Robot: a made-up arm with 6 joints. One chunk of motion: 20 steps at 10 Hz.
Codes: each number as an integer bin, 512 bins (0 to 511) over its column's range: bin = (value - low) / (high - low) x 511, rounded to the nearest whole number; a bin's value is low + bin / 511 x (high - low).
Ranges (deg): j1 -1.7..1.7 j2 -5.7..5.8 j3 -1.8..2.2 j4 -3..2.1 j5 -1.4..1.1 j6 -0.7..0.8
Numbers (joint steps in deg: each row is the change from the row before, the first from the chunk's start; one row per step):
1: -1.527 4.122 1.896 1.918 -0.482 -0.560
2: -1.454 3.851 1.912 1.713 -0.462 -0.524
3: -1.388 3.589 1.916 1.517 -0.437 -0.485
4: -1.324 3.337 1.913 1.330 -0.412 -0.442
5: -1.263 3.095 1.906 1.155 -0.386 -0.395
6: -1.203 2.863 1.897 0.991 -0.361 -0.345
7: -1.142 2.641 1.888 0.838 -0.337 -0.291
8: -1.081 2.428 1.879 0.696 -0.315 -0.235
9: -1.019 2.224 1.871 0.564 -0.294 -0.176
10: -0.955 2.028 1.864 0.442 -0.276 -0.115
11: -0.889 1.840 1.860 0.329 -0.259 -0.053
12: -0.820 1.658 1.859 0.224 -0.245 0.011
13: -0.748 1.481 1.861 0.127 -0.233 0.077
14: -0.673 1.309 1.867 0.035 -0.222 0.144
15: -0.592 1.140 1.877 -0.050 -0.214 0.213
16: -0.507 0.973 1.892 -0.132 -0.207 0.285
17: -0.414 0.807 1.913 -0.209 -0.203 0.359
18: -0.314 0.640 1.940 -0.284 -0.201 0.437
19: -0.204 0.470 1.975 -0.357 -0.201 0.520
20: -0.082 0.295 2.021 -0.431 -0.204 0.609
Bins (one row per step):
1: 26 436 472 493 188 48
2: 37 424 474 472 192 60
3: 47 413 475 453 197 73
4: 57 402 474 434 202 88
5: 66 391 473 416 207 104
6: 75 380 472 400 212 121
7: 84 371 471 385 217 139
8: 93 361 470 370 222 158
9: 102 352 469 357 226 179
10: 112 343 468 345 230 199
11: 122 335 468 334 233 220
12: 132 327 467 323 236 242
13: 143 319 468 313 239 265
14: 154 311 468 304 241 288
15: 167 304 470 296 242 311
16: 179 297 472 287 244 336
17: 193 289 474 280 245 361
18: 208 282 478 272 245 387
19: 225 274 482 265 245 416
20: 243 266 488 257 244 446

